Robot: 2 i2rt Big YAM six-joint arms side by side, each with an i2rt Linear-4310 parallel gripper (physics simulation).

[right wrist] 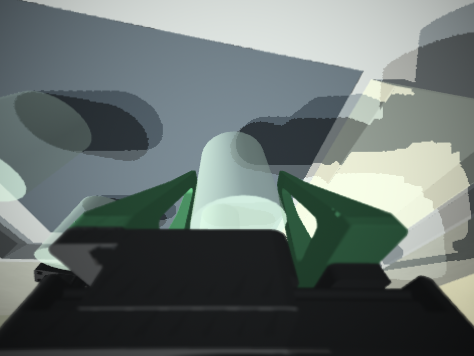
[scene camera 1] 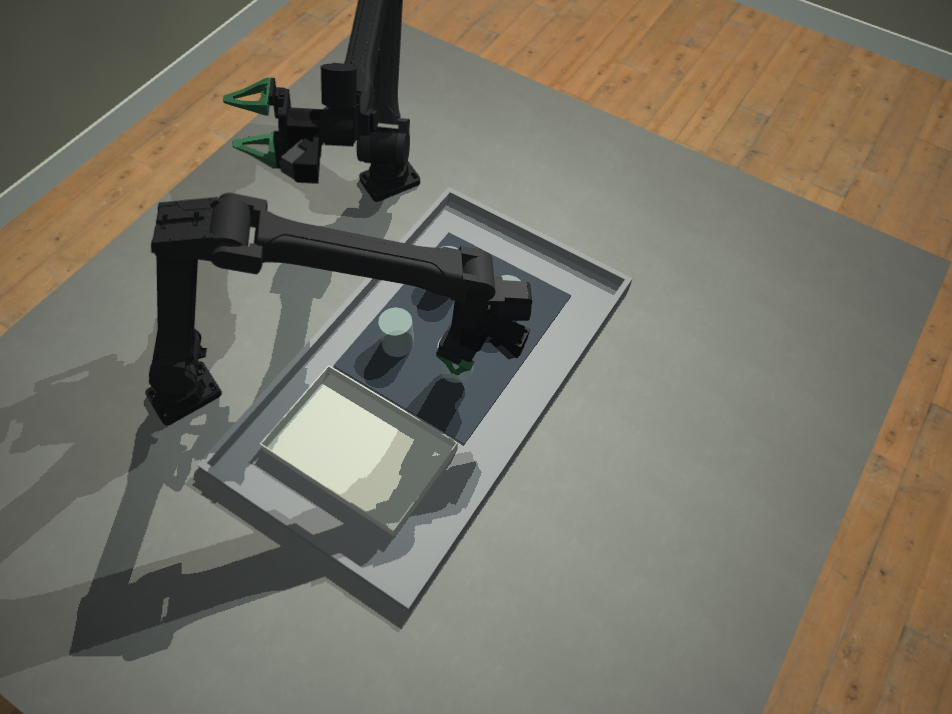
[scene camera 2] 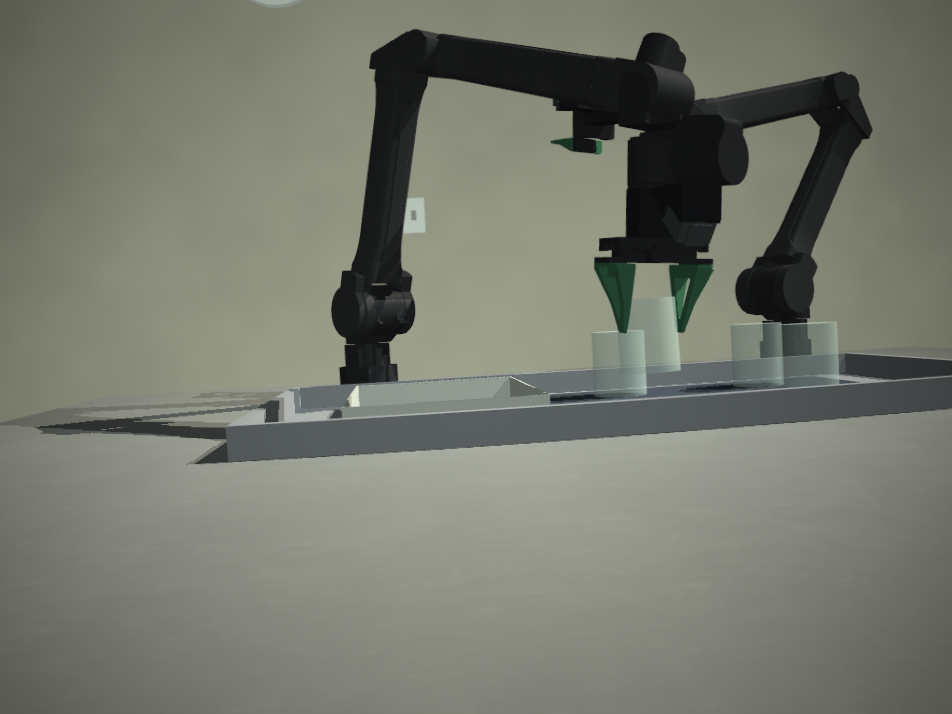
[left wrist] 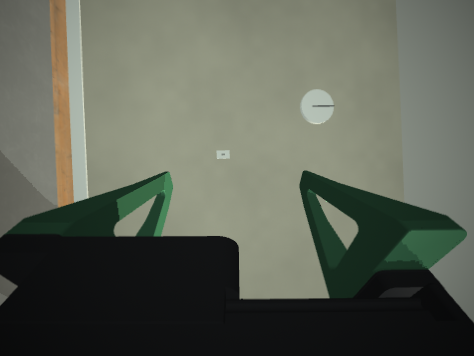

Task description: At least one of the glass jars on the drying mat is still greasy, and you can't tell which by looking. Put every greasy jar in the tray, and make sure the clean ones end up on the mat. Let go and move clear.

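Pixels of known places: left gripper, fingertip midpoint: (scene camera 1: 228,122) (scene camera 2: 552,112) (left wrist: 236,178); right gripper, fingertip midpoint: (right wrist: 237,177) (scene camera 1: 461,359) (scene camera 2: 651,332); left arm's base at its link origin: (right wrist: 71,273) (scene camera 1: 390,181); right arm's base at its link origin: (scene camera 1: 185,394).
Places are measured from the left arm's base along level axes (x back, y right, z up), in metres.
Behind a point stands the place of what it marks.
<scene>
My right gripper (scene camera 1: 456,368) @(x -0.543, y 0.121, z 0.083 m) (scene camera 2: 652,330) @(x -0.543, y 0.121, z 0.083 m) (right wrist: 237,177) @(x -0.543, y 0.121, z 0.083 m) is shut on a pale glass jar (scene camera 2: 658,338) @(x -0.559, y 0.112, z 0.077 m) (right wrist: 232,175) @(x -0.556, y 0.107, z 0.103 m) and holds it slightly tilted above the dark mat (scene camera 1: 493,378) @(x -0.570, y 0.065, z 0.004 m) (right wrist: 200,75) @(x -0.573, y 0.062, z 0.005 m). A second jar (scene camera 1: 396,332) @(x -0.428, y 0.200, z 0.084 m) (scene camera 2: 615,372) @(x -0.437, y 0.187, z 0.035 m) stands on the mat near the cream tray (scene camera 1: 330,488) @(x -0.618, y 0.439, z 0.003 m) (scene camera 2: 438,408) @(x -0.715, y 0.297, z 0.025 m). Two more jars stand farther back on the mat; one (scene camera 1: 510,278) @(x -0.426, y -0.058, z 0.083 m) is partly hidden by the right arm, the other (scene camera 1: 449,248) mostly. No jar shows in the cream tray. My left gripper (scene camera 1: 229,121) @(x -0.137, y 0.332, z 0.431 m) (left wrist: 236,178) @(x -0.137, y 0.332, z 0.431 m) is open and empty, well away from the mat.
A large grey low-walled tray (scene camera 1: 522,438) @(x -0.718, y 0.093, z 0.030 m) (scene camera 2: 384,441) @(x -0.824, y 0.299, z 0.009 m) surrounds the mat and the cream tray. The right arm reaches over the mat's left side in scene camera 1. The left arm's base (scene camera 1: 388,182) @(x -0.037, y 0.020, z 0.040 m) stands behind the grey tray's far left corner.
</scene>
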